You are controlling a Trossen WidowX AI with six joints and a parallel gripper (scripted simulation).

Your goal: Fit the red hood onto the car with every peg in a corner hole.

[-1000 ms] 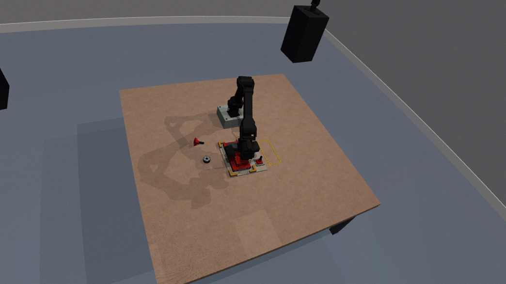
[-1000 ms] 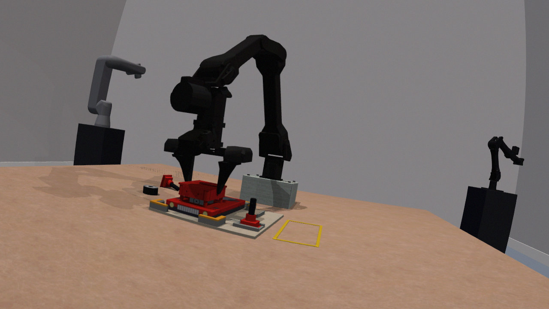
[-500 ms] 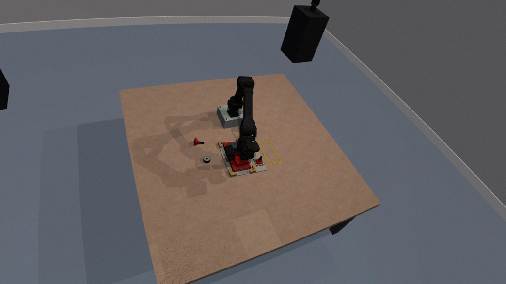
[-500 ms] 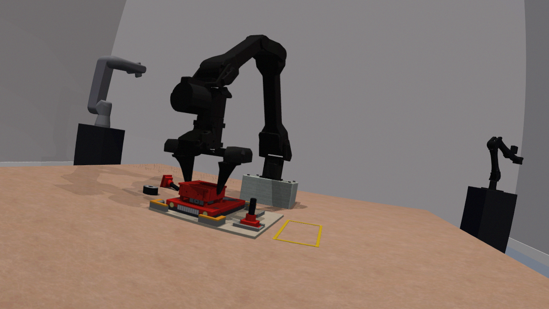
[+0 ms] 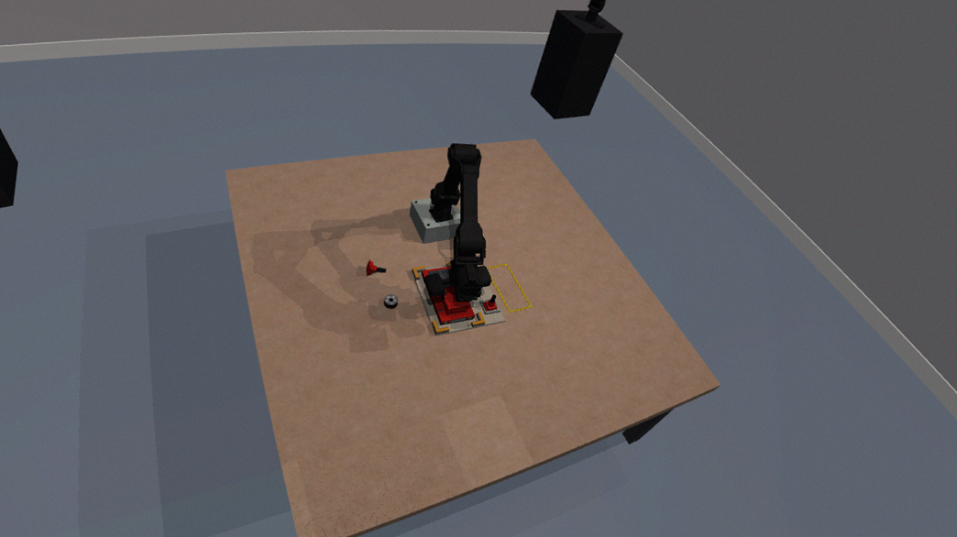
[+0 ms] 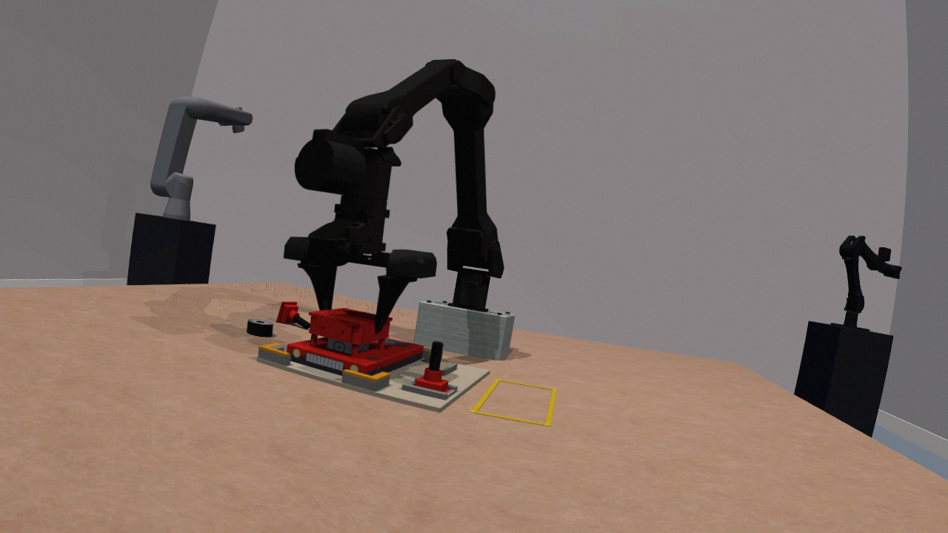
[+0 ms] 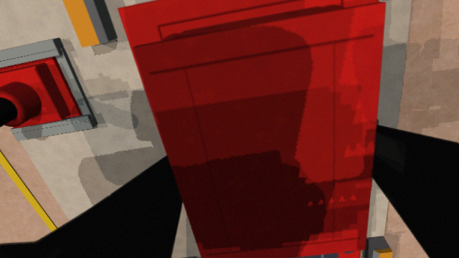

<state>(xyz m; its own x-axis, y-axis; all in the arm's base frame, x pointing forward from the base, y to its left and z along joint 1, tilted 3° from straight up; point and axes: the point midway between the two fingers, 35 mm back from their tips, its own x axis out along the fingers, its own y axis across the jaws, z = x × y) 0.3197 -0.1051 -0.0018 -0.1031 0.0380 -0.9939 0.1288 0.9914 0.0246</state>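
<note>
Now: gripper tip 3 cm above the grey engine block. Round my gripper tip: red hood 1 cm above; jig base plate 4 cm below, 3 cm to the left, 3 cm behind; black ring 17 cm to the right, 7 cm behind, 4 cm below.
</note>
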